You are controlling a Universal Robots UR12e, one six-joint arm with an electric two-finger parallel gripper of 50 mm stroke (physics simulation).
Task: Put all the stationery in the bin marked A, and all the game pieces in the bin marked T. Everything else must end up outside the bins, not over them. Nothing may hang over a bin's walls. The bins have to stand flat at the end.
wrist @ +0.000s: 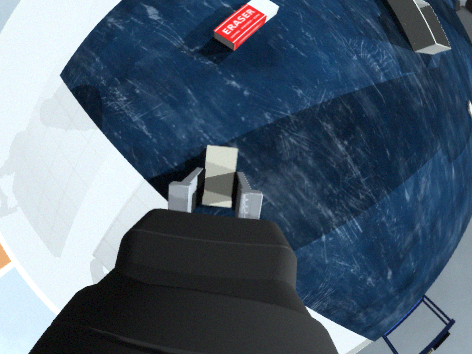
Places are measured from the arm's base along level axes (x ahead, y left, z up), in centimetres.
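Where they show: gripper, fingertip midpoint: [218, 181].
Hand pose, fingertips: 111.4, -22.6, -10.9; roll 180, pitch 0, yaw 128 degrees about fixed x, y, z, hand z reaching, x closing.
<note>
After its pixels a point has its place, as x, y, z.
A plain cream block [221, 165] {110.2, -23.5, -10.6}, perhaps a domino seen from its blank side, is between the two fingers of my gripper [218, 181] {111.4, -22.6, -10.9}, near the left edge of the blue table top. My gripper is shut on it; the block's far end sticks out beyond the fingertips. A red and white eraser [241, 26] {100.4, -30.9, -10.0} marked ERASER lies at the top of the view, apart from the gripper. A part of a grey walled bin [424, 27] {76.7, -18.7, -7.3} shows at the top right. Its letter and its inside do not show.
The blue scratched table top [320, 165] {103.7, -17.0, -11.3} ends at an edge on the left, with a white tiled floor beyond. A blue metal frame [408, 317] stands past the edge at the bottom right. A dark shadow band crosses the table top.
</note>
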